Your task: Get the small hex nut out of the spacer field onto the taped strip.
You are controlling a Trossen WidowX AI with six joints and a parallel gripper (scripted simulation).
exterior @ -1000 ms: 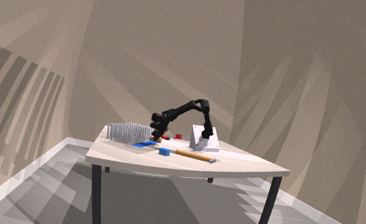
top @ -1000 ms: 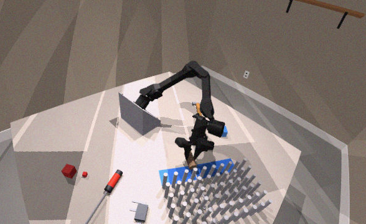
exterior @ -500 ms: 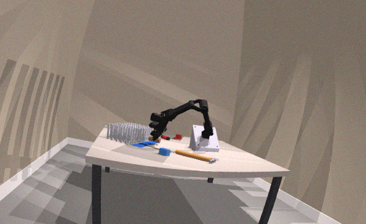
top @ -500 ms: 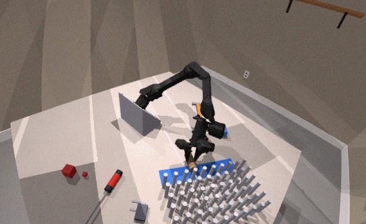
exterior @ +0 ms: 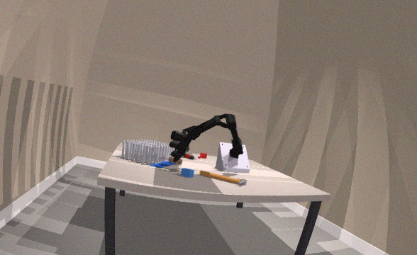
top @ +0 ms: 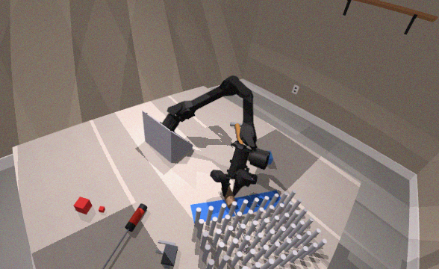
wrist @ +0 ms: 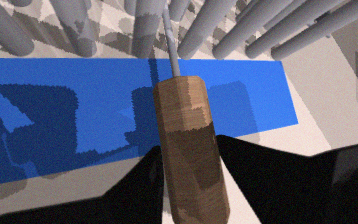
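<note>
The blue taped strip is 5 cm ahead of my gripper tip, 2 cm to the left of it and 2 cm below it. Also, from my gripper tip: hook tool 9 cm ahead, 5 cm to the right; blue cube 33 cm to the left, 2 cm behind; small red cube 40 cm to the right, 27 cm behind, 1 cm below.
</note>
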